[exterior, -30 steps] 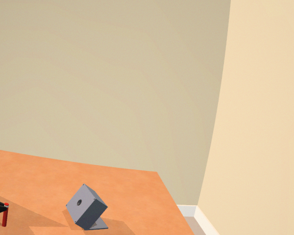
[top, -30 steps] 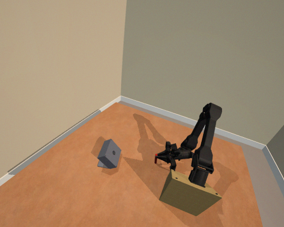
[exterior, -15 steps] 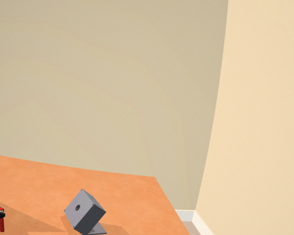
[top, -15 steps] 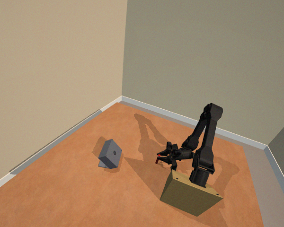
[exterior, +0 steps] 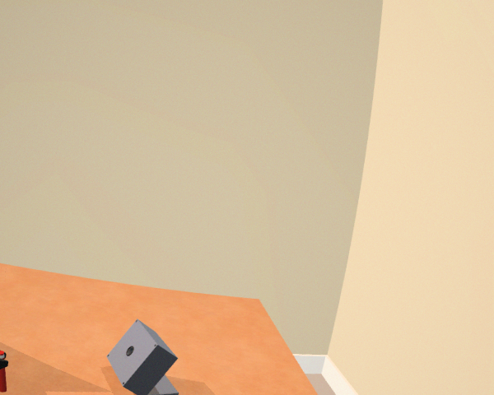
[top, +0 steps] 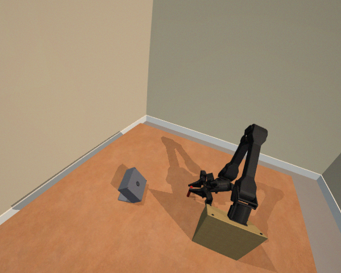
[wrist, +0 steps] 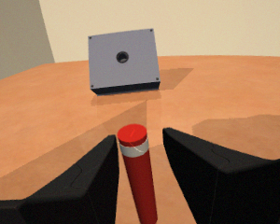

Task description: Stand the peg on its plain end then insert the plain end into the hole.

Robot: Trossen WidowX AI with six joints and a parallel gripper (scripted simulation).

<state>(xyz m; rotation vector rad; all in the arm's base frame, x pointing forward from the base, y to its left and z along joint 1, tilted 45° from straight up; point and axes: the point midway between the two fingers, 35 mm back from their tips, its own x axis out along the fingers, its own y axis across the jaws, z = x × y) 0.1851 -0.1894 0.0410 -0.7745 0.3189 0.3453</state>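
Now: gripper tip 10 mm past the red peg and 10 mm above it. Also, from my gripper tip: grey sloped panel 250 mm ahead, 110 mm to the left, 10 mm below.
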